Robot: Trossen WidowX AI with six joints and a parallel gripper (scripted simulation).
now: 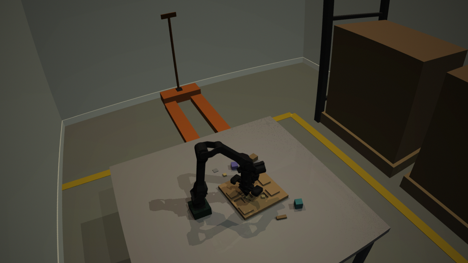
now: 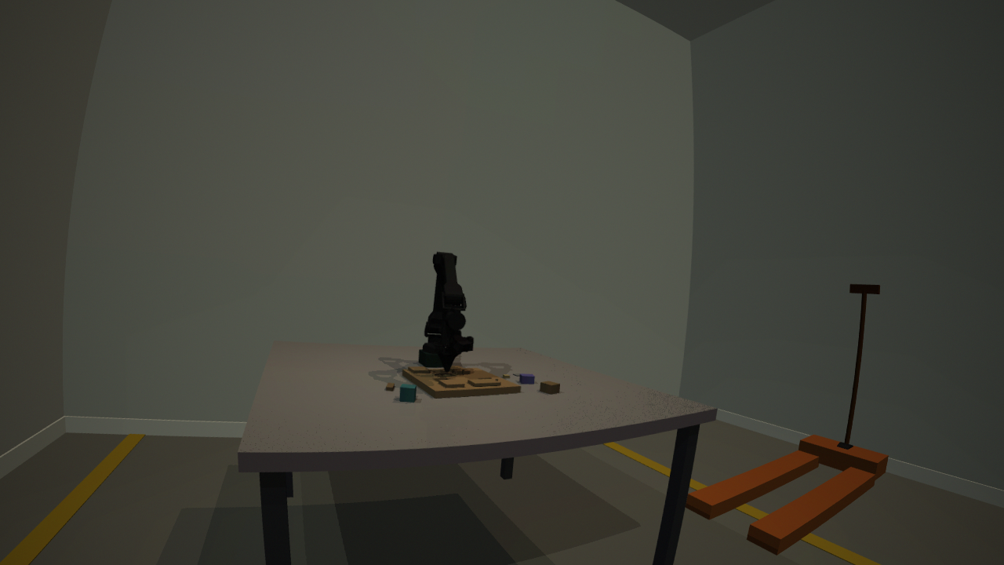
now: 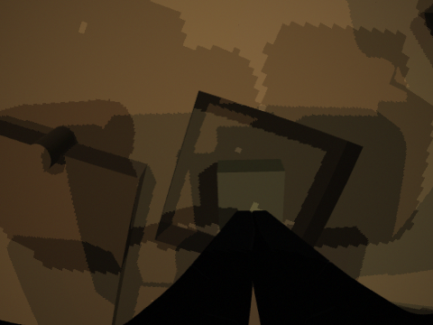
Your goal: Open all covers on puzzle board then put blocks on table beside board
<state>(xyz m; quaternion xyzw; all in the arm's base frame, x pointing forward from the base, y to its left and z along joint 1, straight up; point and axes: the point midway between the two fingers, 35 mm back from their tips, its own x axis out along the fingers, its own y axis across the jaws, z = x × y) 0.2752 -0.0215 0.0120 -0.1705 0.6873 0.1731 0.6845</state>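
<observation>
My gripper tip is now 5 cm short of the wooden puzzle board, 1 cm to the right of it and 1 cm above it. From my gripper tip the other things lie so: purple block: 4 cm ahead, 28 cm to the left, 2 cm below; teal block: 24 cm ahead, 18 cm to the right, 1 cm below; small flat brown piece: 11 cm ahead, 21 cm to the right, 3 cm below.
</observation>
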